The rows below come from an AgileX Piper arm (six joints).
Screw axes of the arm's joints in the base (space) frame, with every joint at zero. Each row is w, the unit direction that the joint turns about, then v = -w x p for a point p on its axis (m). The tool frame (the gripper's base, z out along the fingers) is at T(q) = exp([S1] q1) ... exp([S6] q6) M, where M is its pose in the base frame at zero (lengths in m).
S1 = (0, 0, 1, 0, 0, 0)
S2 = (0, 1, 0, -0.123, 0, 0)
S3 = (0, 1, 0, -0.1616, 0, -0.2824)
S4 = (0.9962, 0, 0.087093, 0, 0.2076, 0)
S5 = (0, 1, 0, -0.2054, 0, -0.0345)
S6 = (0.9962, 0, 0.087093, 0, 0.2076, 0)
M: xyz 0.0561 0 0.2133 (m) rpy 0 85.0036 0 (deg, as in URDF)
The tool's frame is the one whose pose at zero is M.
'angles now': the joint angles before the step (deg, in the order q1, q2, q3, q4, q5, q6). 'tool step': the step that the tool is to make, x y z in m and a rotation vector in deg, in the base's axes. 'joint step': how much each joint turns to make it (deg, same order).
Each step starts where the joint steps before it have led.
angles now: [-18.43 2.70 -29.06 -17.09 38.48 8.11]
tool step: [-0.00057 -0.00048 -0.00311 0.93 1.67 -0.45]
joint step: [0.00 0.00 0.03 0.06 1.93 0.01]
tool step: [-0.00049 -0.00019 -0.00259 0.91 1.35 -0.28]
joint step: [0.00 0.00 0.01 0.23 1.62 0.00]
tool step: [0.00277 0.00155 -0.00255 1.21 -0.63 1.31]
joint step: [0.01 -0.02 0.69 2.01 -0.97 -0.24]
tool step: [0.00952 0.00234 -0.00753 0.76 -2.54 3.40]
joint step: [0.34 -0.03 2.90 3.77 -5.34 -1.22]
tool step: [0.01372 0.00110 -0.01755 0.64 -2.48 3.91]
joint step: [1.09 -0.06 5.45 3.62 -7.78 -1.40]
